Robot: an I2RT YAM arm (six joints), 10 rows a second.
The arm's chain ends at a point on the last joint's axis. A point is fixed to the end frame.
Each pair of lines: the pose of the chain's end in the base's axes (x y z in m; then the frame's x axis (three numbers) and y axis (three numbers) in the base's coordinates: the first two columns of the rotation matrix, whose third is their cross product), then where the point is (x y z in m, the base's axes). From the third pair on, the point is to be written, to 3 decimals.
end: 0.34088 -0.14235 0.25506 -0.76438 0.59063 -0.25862 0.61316 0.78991 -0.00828
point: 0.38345 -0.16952 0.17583
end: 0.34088 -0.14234 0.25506 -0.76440 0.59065 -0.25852 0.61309 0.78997 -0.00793
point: 0.38347 -0.16948 0.17583
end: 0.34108 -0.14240 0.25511 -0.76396 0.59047 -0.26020 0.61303 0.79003 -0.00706
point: 0.384 -0.170 0.176
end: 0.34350 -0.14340 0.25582 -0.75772 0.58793 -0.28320 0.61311 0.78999 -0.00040
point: 0.388 -0.171 0.178
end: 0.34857 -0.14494 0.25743 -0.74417 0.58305 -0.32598 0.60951 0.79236 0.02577
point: 0.397 -0.173 0.182
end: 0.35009 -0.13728 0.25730 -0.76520 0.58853 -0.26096 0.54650 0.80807 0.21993
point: 0.405 -0.147 0.182
